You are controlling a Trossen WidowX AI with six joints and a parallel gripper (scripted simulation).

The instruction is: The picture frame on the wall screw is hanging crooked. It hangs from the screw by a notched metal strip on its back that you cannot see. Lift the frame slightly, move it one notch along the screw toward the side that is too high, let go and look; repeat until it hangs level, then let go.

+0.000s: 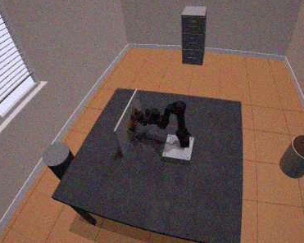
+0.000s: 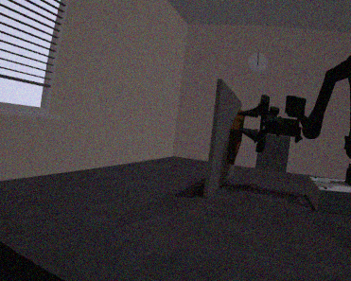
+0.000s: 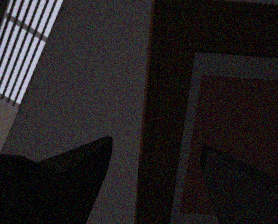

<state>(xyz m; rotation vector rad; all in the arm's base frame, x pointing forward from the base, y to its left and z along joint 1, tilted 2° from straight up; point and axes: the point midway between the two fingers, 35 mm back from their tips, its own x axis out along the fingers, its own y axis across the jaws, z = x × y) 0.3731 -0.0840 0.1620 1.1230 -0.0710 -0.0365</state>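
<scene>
My gripper tip is now 1 cm short of the picture frame, 2 cm to the left of it and 5 cm above it. Round my gripper tip: upright wall panel (2 cm ahead, 6 cm below).
</scene>
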